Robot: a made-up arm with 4 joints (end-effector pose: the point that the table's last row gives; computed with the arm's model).
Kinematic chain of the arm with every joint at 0, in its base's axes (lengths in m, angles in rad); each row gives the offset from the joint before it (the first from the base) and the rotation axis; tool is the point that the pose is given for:
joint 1: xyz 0 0 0.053 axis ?
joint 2: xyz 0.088 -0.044 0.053 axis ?
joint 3: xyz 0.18 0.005 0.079 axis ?
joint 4: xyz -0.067 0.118 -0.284 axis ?
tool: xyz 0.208 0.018 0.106
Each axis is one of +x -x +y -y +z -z.
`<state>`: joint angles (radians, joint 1 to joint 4).
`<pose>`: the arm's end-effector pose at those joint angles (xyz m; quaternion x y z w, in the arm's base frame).
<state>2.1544 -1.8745 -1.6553 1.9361</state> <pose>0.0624 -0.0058 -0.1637 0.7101 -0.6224 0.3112 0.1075</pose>
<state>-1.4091 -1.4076 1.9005 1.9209</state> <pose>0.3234 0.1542 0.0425 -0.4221 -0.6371 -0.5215 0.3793</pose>
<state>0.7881 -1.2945 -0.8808 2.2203</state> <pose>-0.0752 -0.1421 0.0630 0.3838 -0.5338 0.2317 0.7170</pose>
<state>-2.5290 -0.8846 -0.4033 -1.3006</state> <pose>-0.0453 -0.1574 0.4386 0.4890 -0.2228 0.8418 0.0509</pose>
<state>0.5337 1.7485 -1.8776 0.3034</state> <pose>0.0525 -0.3364 0.2386 -0.5031 -0.3466 -0.6479 0.4549</pose>
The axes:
joint 1: +x
joint 2: -y
joint 3: +x
joint 4: -y

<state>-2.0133 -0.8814 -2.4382 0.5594</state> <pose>0.2786 0.0013 0.2703 0.6646 -0.5529 -0.2845 0.4144</pose>
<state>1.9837 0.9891 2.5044 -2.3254</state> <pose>-0.3606 -0.4329 0.0315 0.1609 -0.6858 0.6801 0.2032</pose>
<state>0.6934 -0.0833 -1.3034 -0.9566</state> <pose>0.3934 -0.2113 -0.2904 -0.2825 0.4587 -0.1070 0.8357</pose>
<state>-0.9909 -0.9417 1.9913 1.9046</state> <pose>0.2601 0.2156 0.1739 -0.1206 -0.6162 -0.6104 0.4828</pose>
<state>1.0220 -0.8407 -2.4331 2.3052</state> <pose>0.1244 -0.3356 -0.0616 0.1279 -0.6610 0.7047 0.2240</pose>
